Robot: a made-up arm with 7 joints. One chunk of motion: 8 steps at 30 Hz.
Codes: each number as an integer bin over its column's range. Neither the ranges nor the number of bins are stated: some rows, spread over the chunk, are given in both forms.
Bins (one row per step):
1: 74 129 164 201 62 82 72
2: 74 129 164 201 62 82 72
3: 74 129 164 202 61 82 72
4: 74 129 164 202 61 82 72
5: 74 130 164 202 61 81 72
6: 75 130 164 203 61 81 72
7: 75 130 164 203 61 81 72
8: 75 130 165 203 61 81 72
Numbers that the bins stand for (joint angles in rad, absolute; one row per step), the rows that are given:
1: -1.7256 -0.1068 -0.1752 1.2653 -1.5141 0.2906 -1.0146
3: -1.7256 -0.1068 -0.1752 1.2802 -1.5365 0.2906 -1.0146
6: -1.7118 -0.0947 -0.1752 1.2951 -1.5365 0.2741 -1.0146
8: -1.7118 -0.0947 -0.1582 1.2951 -1.5365 0.2741 -1.0146
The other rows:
2: -1.7256 -0.1068 -0.1752 1.2653 -1.5141 0.2906 -1.0146
4: -1.7256 -0.1068 -0.1752 1.2802 -1.5365 0.2906 -1.0146
5: -1.7256 -0.0947 -0.1752 1.2802 -1.5365 0.2741 -1.0146
7: -1.7118 -0.0947 -0.1752 1.2951 -1.5365 0.2741 -1.0146

